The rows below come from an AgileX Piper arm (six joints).
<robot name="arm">
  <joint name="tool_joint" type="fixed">
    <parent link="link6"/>
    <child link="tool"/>
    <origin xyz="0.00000 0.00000 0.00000" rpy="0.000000 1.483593 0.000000"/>
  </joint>
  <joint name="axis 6" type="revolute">
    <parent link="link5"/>
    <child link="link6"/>
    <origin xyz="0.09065 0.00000 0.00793" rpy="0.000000 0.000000 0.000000"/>
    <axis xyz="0.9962 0 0.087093"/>
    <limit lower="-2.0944" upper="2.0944"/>
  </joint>
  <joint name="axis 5" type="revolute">
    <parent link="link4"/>
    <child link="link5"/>
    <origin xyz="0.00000 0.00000 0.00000" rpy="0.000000 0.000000 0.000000"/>
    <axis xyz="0 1 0"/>
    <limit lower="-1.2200" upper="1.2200"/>
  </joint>
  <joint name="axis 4" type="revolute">
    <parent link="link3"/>
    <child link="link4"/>
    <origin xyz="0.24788 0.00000 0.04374" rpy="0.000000 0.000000 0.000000"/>
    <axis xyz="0.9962 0 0.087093"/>
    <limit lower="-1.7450" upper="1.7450"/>
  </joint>
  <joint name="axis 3" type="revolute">
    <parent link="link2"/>
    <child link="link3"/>
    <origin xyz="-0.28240 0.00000 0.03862" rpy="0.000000 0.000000 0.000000"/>
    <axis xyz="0 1 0"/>
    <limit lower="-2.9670" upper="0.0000"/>
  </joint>
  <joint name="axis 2" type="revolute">
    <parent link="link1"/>
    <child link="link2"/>
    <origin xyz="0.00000 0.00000 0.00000" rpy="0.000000 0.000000 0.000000"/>
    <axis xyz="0 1 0"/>
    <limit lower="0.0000" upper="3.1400"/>
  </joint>
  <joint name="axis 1" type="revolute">
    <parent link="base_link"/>
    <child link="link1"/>
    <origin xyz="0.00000 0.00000 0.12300" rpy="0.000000 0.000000 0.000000"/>
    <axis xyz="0 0 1"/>
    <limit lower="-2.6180" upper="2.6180"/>
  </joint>
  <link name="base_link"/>
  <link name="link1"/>
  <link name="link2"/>
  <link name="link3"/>
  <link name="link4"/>
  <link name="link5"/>
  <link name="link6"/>
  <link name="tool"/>
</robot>
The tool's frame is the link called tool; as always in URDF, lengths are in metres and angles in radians.
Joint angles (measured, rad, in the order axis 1, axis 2, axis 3, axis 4, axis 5, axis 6), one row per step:
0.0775 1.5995 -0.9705 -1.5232 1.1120 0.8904
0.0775 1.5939 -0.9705 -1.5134 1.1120 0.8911
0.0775 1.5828 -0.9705 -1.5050 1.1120 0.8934
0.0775 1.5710 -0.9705 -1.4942 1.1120 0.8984
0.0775 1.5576 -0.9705 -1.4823 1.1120 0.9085
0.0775 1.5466 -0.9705 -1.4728 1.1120 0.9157
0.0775 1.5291 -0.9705 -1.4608 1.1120 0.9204
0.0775 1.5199 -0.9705 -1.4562 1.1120 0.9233
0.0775 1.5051 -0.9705 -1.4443 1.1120 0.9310
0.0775 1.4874 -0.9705 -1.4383 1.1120 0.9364
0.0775 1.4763 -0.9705 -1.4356 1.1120 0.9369
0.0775 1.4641 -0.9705 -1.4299 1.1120 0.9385
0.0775 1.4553 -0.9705 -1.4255 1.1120 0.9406
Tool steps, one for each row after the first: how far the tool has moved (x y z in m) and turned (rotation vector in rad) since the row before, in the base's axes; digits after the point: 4 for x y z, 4 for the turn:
-0.0012 -0.0001 0.0010 0.0091 -0.0055 -0.0052
-0.0020 -0.0001 0.0028 0.0091 -0.0125 -0.0049
-0.0022 -0.0001 0.0028 0.0124 -0.0154 -0.0067
-0.0025 -0.0001 0.0032 0.0156 -0.0213 -0.0086
-0.0021 -0.0001 0.0026 0.0122 -0.0165 -0.0065
-0.0033 -0.0002 0.0043 0.0139 -0.0207 -0.0069
-0.0017 -0.0001 0.0023 0.0060 -0.0114 -0.0029
-0.0029 -0.0001 0.0034 0.0150 -0.0206 -0.0075
-0.0032 -0.0002 0.0046 0.0091 -0.0219 -0.0041
-0.0020 -0.0001 0.0029 0.0035 -0.0113 -0.0013
-0.0024 -0.0001 0.0030 0.0068 -0.0131 -0.0028
-0.0017 -0.0001 0.0021 0.0056 -0.0103 -0.0023

